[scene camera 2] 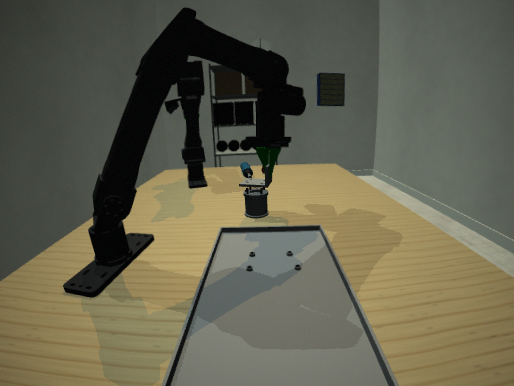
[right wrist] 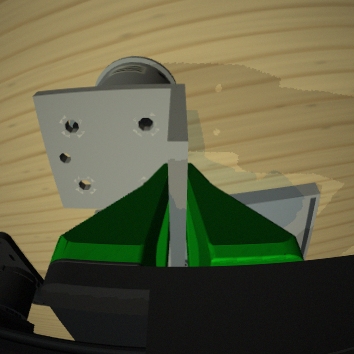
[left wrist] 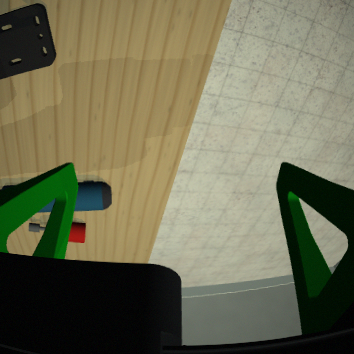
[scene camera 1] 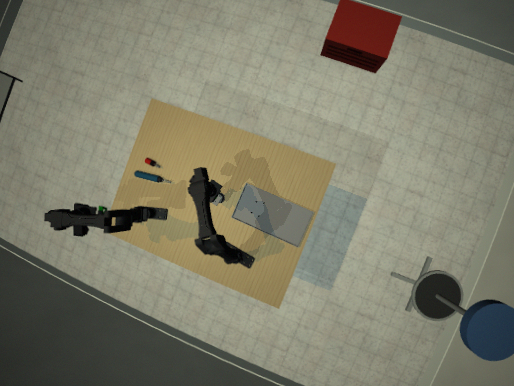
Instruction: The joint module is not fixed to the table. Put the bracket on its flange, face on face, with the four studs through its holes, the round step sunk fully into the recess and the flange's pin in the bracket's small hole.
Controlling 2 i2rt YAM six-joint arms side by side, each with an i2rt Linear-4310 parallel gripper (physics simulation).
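Places are measured from the left arm's base along level axes (x right, y down, z ahead), in millimetres.
Where they show: left gripper, fingertip midpoint: (left wrist: 176,173) (scene camera 1: 98,207); right gripper, fingertip midpoint: (scene camera 2: 268,177) (right wrist: 177,174) (scene camera 1: 217,192); left arm's base, origin of the base link: (scene camera 2: 196,181) (scene camera 1: 152,212); right arm's base, origin of the base link: (scene camera 2: 115,261) (right wrist: 20,271) (scene camera 1: 237,254).
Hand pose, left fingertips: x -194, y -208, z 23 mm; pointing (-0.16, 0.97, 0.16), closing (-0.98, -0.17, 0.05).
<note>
Each offset is from my left fingertips to the top centre of the thing. "*": to the spot under its first point.
The joint module {dx +612, dy +134, dz +106 mm} (scene camera 2: 256,205) (right wrist: 134,72) is a dark upright cylinder on the table. The grey bracket (scene camera 2: 252,183) (right wrist: 112,150) has a flat plate with holes and an upright flange along one edge. Its plate lies roughly level above the module, with a visible gap; studs show in the gap in scene camera 2. Whether stud tips enter the holes cannot be told; the recess and pin are hidden. My right gripper (scene camera 2: 268,167) (right wrist: 177,174) is shut on the bracket's upright flange. My left gripper (left wrist: 176,173) is open and empty, high near the table edge, away from the module.
A shallow grey tray {dx +927, dy +192, dz +36 mm} (scene camera 1: 300,225) (scene camera 2: 272,228) holding several small nuts {dx +831, dy +199, dz +102 mm} (scene camera 1: 258,202) (scene camera 2: 289,253) lies beside the module. A blue screwdriver {* dx +174, dy +167, dz +197 mm} (scene camera 1: 148,176) (scene camera 2: 245,168) (left wrist: 92,196) and a red one {dx +182, dy +174, dz +280 mm} (scene camera 1: 150,161) (left wrist: 77,232) lie near the table's far-left edge in scene camera 1.
</note>
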